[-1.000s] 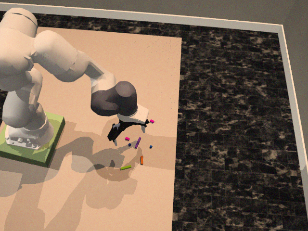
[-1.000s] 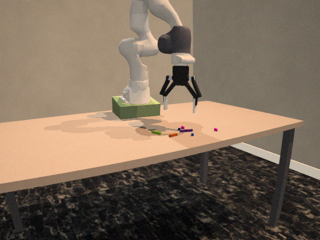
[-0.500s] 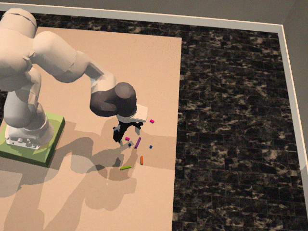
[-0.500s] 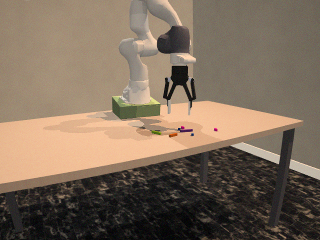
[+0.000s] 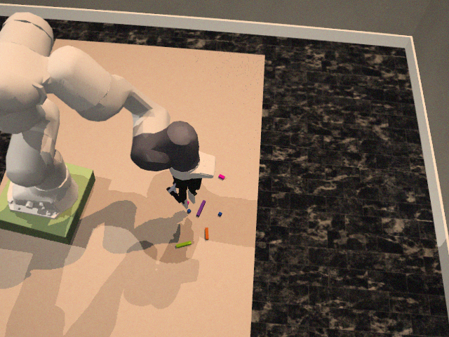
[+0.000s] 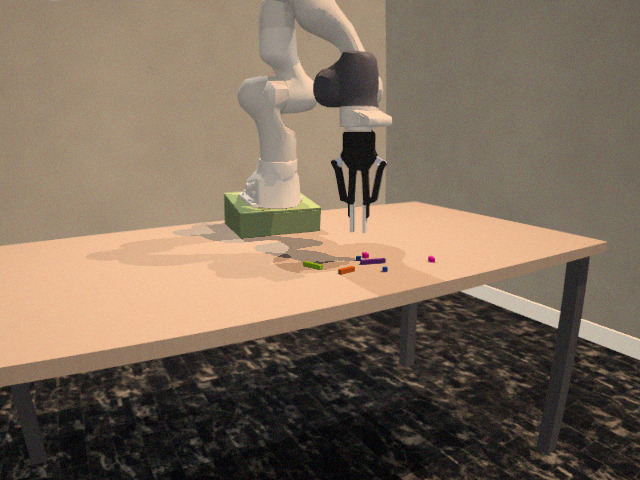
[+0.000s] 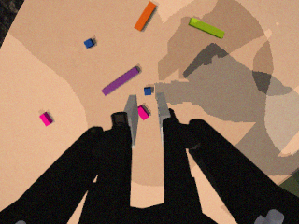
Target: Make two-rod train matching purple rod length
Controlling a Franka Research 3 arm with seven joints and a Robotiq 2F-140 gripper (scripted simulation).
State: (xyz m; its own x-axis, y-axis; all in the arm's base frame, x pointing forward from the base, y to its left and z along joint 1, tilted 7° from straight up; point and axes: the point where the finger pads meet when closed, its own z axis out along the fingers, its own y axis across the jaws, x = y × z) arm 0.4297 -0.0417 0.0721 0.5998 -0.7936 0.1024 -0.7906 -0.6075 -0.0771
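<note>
The purple rod lies 10 cm below my hand, 4 cm ahead of it and 1 cm to the left of it. From my hand the other things lie so: orange rod 10 cm below, 8 cm to the right, 6 cm ahead; then lime rod 12 cm to the right, 10 cm below, 2 cm behind.
</note>
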